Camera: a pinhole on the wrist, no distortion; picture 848 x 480 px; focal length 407.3 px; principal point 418.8 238.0 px. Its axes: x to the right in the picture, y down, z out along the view. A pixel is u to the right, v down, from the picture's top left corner.
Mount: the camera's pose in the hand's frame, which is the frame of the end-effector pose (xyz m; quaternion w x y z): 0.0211 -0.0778 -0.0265 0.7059 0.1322 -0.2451 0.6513
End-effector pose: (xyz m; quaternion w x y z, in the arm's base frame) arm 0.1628 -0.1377 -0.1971 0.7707 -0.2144 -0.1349 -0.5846
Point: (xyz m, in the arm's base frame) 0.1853 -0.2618 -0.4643
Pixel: behind the camera
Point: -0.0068 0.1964 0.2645
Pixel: 579 273
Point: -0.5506 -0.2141 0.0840
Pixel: 49 176
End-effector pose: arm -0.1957 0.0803 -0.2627 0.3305 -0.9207 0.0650 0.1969
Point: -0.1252 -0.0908 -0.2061
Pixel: behind the camera
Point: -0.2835 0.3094 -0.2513
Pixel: 463 360
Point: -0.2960 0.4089 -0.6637
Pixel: 771 124
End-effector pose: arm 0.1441 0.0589 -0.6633 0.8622 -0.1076 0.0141 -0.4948
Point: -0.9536 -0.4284 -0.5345
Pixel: outside the picture
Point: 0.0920 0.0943 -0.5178
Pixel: 715 368
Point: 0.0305 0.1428 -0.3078
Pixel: 586 311
